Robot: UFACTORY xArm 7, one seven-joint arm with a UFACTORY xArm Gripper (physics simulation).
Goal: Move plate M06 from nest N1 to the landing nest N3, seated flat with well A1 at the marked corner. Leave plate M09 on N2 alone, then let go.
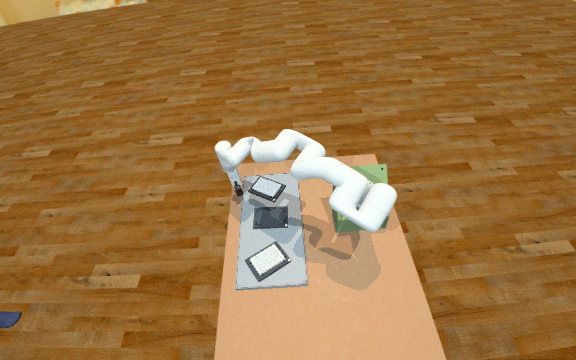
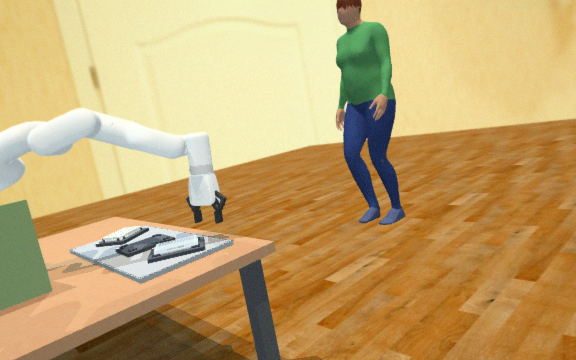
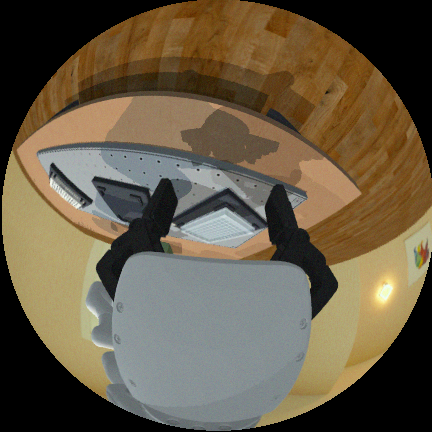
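Note:
My gripper is open and empty. It hangs above the table's edge, beside the far nest and apart from it. A pale translucent plate lies on that dark nest, which sits turned on the grey board. The middle nest is dark and bears no plate. A white plate lies on the near, turned nest. Plate and nest labels are too small to read, so I cannot tell M06 from M09.
A green block stands on the table under the arm's base. The white arm reaches over the table and the board's far end. A person in a green top stands on the floor beyond the table.

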